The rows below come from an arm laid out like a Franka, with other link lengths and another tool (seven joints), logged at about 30 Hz.
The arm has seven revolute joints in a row. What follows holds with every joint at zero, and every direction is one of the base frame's. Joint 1 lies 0.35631 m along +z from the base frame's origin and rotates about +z. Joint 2 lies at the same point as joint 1 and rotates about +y. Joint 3 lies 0.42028 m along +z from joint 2 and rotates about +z. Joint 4 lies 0.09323 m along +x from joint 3 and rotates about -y. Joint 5 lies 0.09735 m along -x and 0.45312 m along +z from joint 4 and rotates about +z. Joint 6 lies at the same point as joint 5 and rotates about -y. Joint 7 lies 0.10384 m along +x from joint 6 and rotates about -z. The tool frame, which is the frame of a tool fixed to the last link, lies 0.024 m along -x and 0.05 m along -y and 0.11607 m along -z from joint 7; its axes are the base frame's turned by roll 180, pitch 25 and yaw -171.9 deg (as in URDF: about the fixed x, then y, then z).
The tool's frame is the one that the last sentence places.
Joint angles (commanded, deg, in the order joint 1, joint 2, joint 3, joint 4, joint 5, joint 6, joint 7), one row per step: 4.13 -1.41 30.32 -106.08 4.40 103.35 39.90; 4.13 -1.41 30.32 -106.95 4.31 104.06 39.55; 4.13 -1.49 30.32 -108.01 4.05 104.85 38.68; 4.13 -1.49 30.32 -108.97 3.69 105.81 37.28; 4.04 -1.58 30.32 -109.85 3.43 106.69 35.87; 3.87 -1.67 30.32 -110.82 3.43 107.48 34.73; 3.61 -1.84 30.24 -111.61 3.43 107.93 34.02; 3.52 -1.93 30.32 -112.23 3.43 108.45 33.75; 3.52 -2.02 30.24 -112.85 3.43 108.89 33.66; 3.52 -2.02 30.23 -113.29 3.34 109.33 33.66; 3.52 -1.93 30.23 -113.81 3.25 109.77 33.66; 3.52 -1.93 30.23 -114.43 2.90 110.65 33.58; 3.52 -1.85 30.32 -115.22 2.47 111.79 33.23; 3.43 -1.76 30.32 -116.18 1.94 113.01 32.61; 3.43 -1.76 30.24 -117.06 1.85 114.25 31.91
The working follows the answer.
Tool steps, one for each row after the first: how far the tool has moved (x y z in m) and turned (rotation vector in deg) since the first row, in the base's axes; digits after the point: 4 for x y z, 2 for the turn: -0.0001 -0.0009 -0.0072 -0.15 0.06 0.32; -0.0004 -0.0025 -0.0152 -0.47 0.03 1.20; 0.0007 -0.0043 -0.0229 -0.70 -0.21 2.64; 0.0017 -0.0067 -0.0291 -0.84 -0.48 3.99; 0.0023 -0.0096 -0.0363 -0.89 -0.45 4.91; 0.0028 -0.0139 -0.0414 -1.03 -0.35 5.25; 0.0020 -0.0148 -0.0457 -1.08 -0.37 5.48; 0.0013 -0.0163 -0.0500 -1.17 -0.31 5.46; 0.0010 -0.0169 -0.0534 -1.25 -0.36 5.46; 0.0008 -0.0176 -0.0584 -1.37 -0.25 5.47; 0.0010 -0.0184 -0.0630 -1.53 -0.65 5.64; 0.0012 -0.0187 -0.0695 -1.69 -1.09 6.20; 0.0023 -0.0211 -0.0775 -1.97 -1.49 6.90; 0.0028 -0.0228 -0.0840 -1.84 -1.86 7.52
Tool pose at each row, in the base's axes (x y z in m, rotation vector in deg; rounded; the steps above come from the unrounded poses): 0.4990 0.3281 0.6377 -1.48 158.17 3.43; 0.4989 0.3272 0.6305 -1.96 158.24 3.31; 0.4986 0.3256 0.6225 -3.27 158.21 3.10; 0.4997 0.3238 0.6148 -5.32 157.95 3.17; 0.5008 0.3214 0.6085 -7.21 157.64 3.32; 0.5013 0.3185 0.6013 -8.49 157.62 3.50; 0.5019 0.3142 0.5962 -9.00 157.71 3.39; 0.5011 0.3133 0.5920 -9.33 157.68 3.39; 0.5003 0.3118 0.5877 -9.33 157.74 3.26; 0.5001 0.3112 0.5842 -9.35 157.70 3.15; 0.4998 0.3105 0.5792 -9.40 157.81 2.98; 0.5000 0.3097 0.5747 -9.66 157.41 2.80; 0.5002 0.3094 0.5682 -10.47 156.94 2.71; 0.5013 0.3070 0.5602 -11.50 156.49 2.51; 0.5018 0.3053 0.5536 -12.31 156.07 2.84

